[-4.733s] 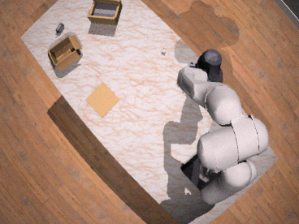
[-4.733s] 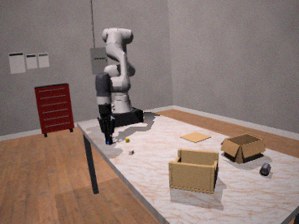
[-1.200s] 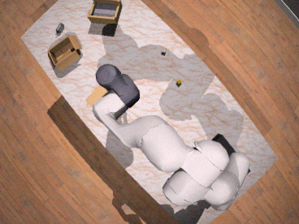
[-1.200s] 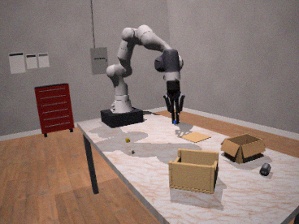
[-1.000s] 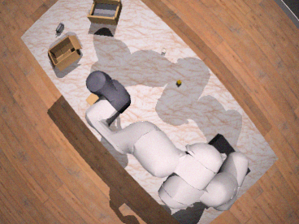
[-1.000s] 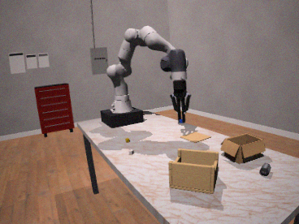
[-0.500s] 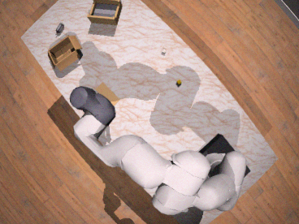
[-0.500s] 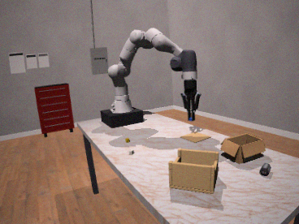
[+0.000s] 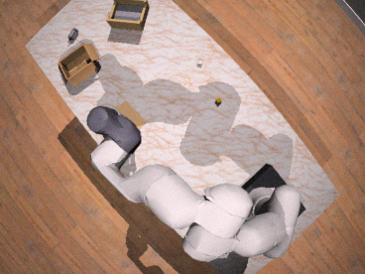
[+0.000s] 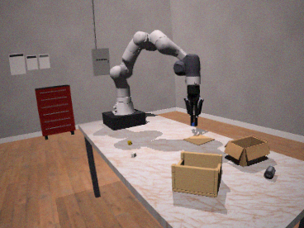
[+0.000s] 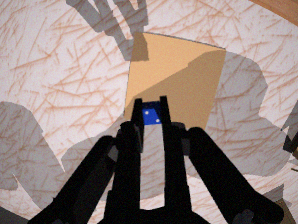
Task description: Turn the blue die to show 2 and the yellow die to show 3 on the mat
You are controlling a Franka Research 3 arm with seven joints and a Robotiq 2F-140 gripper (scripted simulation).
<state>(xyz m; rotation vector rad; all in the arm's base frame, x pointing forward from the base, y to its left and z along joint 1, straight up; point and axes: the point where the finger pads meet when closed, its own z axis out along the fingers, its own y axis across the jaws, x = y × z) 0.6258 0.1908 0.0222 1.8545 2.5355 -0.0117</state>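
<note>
Now: the tan mat 12 cm below my hand, 3 cm ahead of it and 1 cm to the left of it. From my hand the other things lie so: yellow die 36 cm to the right, 18 cm behind, 11 cm below; then cardboard box 40 cm ahead, 7 cm below; then blue die 2 cm below.
</note>
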